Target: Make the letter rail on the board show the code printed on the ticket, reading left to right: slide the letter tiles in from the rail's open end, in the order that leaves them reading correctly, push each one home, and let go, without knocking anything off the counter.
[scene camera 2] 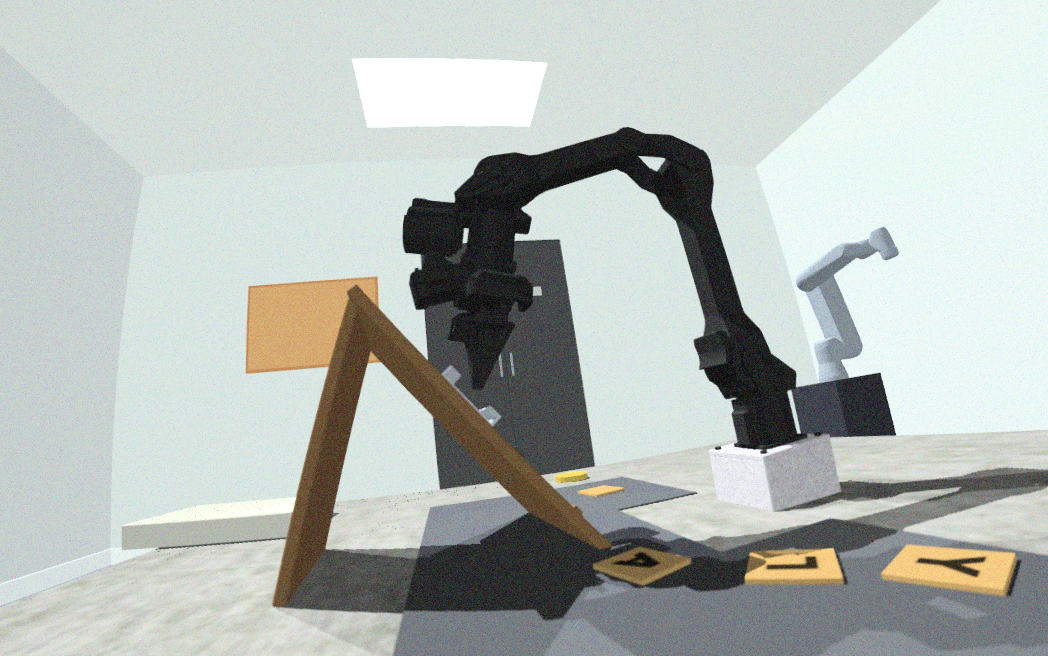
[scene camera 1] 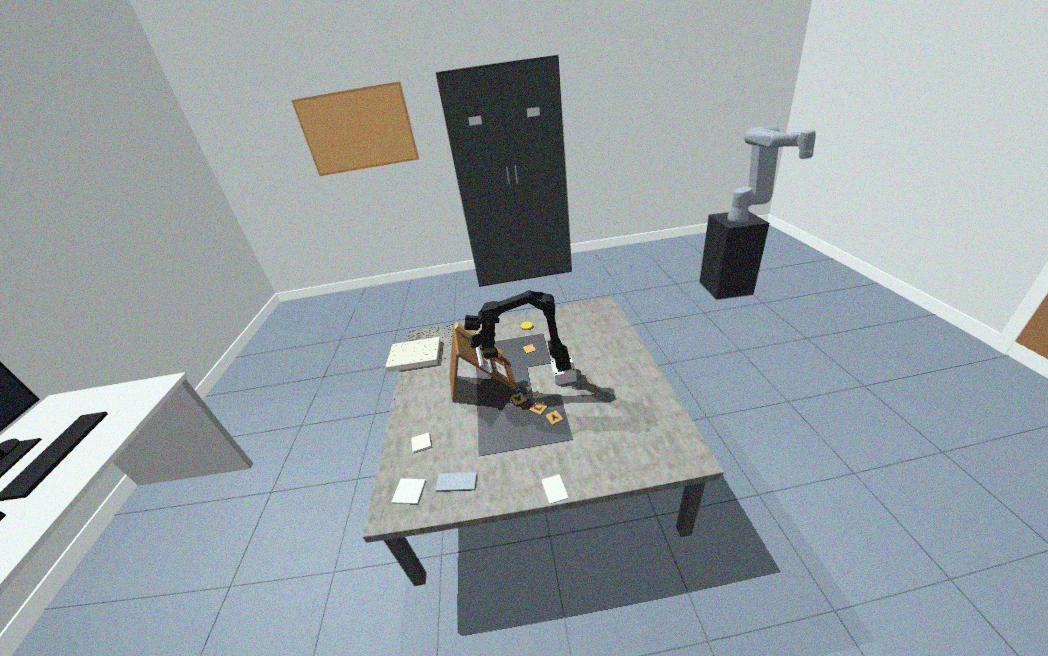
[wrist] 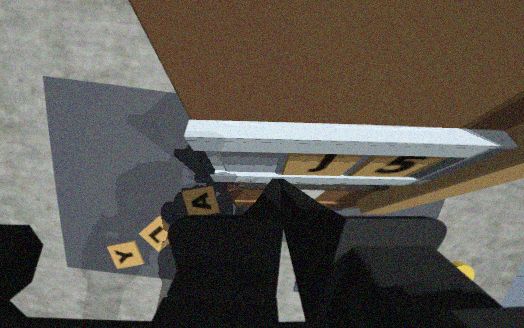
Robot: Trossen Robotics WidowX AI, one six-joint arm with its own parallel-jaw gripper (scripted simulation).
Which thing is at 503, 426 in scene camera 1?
A grey mat.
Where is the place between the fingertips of my gripper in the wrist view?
277, 184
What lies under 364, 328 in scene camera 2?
A brown a-frame board.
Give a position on a cream slab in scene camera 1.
At 408, 355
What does my gripper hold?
Nothing.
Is my gripper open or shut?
Shut.
